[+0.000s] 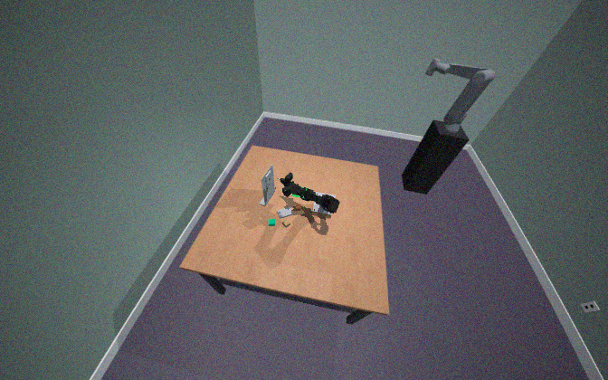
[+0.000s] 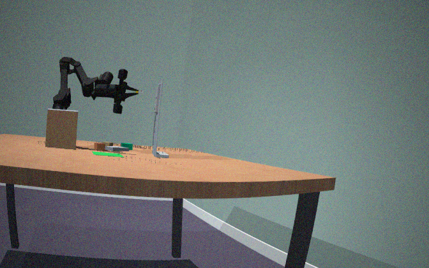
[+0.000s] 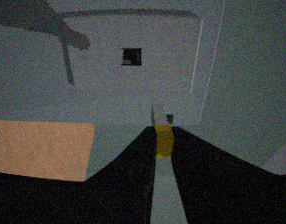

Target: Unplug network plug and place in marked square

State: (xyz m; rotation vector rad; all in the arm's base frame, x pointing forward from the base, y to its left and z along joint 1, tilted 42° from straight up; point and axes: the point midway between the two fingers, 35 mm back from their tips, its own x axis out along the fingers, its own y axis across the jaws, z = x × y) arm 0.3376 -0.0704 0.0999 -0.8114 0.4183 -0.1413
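Now: the green marked square 250 mm below my gripper tip, 130 mm to the right of it and 130 mm behind it. Also, from my gripper tip: flat grey block: 240 mm below, 110 mm to the left, 60 mm behind; then yellow network plug: 10 mm ahead; then upright grey panel: 110 mm below, 100 mm ahead.
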